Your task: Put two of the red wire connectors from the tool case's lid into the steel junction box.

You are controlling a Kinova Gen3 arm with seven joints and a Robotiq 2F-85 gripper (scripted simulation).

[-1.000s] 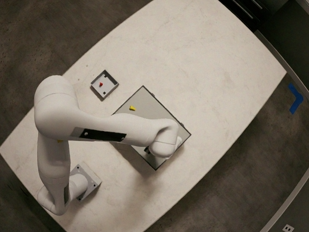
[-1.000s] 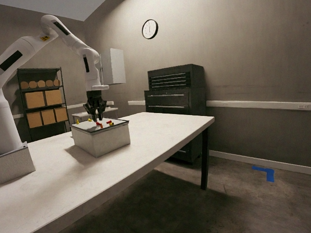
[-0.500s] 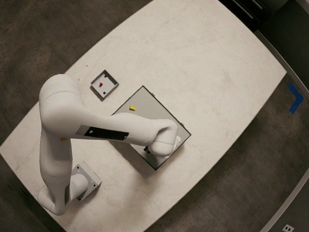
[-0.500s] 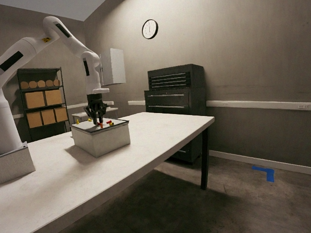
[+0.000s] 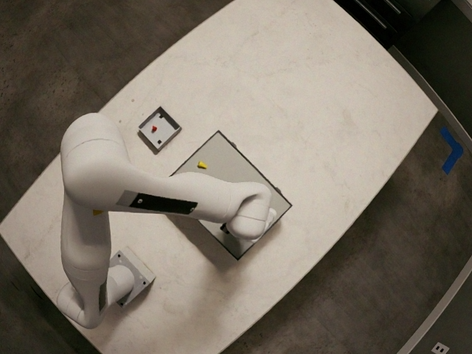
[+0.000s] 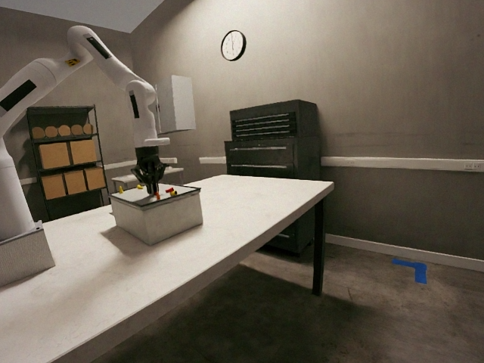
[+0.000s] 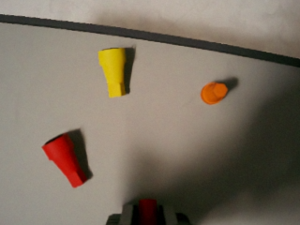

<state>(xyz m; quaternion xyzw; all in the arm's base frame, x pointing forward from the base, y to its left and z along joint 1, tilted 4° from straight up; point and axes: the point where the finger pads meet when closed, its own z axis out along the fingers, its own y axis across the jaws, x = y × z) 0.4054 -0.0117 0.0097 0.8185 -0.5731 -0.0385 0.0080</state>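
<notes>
Now: hand 5 cm to the right of the tool case, 5 cm above it and 1 cm short of it.
</notes>
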